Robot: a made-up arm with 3 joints.
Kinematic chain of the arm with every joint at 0, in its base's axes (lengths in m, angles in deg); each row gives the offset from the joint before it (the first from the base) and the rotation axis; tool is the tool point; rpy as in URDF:
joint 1: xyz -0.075 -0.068 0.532 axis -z
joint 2: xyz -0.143 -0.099 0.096 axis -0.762 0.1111 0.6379
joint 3: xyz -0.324 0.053 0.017 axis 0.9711 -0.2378 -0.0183
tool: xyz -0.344 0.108 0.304 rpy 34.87 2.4 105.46
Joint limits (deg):
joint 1: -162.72..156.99
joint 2: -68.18..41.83
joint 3: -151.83..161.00
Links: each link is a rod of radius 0.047 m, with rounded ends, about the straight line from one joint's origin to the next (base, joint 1, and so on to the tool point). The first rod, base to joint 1, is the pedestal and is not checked.
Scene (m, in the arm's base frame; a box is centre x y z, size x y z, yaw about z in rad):
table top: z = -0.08
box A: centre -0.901 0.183 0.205 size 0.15 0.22 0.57 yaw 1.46
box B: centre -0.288 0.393 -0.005 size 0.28 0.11 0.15 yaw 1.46
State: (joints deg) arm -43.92 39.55 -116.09
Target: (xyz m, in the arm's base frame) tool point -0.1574 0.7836 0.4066
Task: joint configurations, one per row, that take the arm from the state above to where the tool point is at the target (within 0.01 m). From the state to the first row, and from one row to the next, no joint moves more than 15 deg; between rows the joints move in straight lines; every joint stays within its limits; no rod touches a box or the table.
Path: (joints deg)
1: -30.77 36.80 -106.07
2: -17.62 34.04 -96.05
3: -4.47 31.29 -86.03
4: 8.67 28.54 -76.01
5: 22.04 28.86 -84.89
6: 35.41 29.19 -93.77
7: 48.78 29.52 -102.65
8: 62.15 29.84 -111.53
9: 75.52 30.17 -120.41
10: 88.89 30.49 -129.28

